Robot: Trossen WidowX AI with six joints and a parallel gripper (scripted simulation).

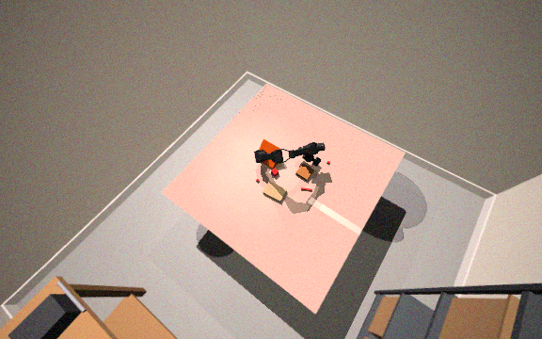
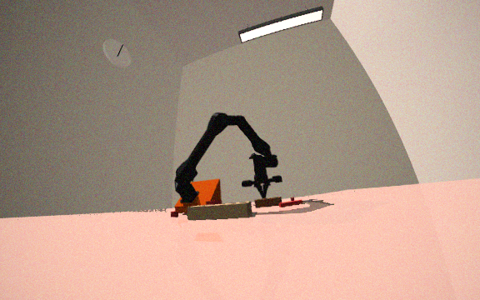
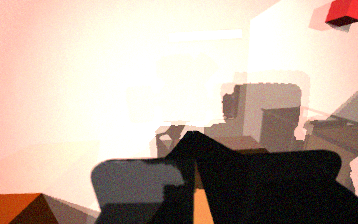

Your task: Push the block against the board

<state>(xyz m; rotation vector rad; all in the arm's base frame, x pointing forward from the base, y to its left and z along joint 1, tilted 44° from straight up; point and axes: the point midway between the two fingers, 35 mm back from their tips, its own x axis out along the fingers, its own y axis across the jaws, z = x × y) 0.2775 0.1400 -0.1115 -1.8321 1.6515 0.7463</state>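
Right now my gripper tip is 4 cm short of the square block, 8 cm to the left of it and 1 cm above it. Also, from my gripper tip: tan board: 4 cm behind, 34 cm to the right, 1 cm below; red stick: 13 cm ahead, 18 cm to the right, 1 cm below.
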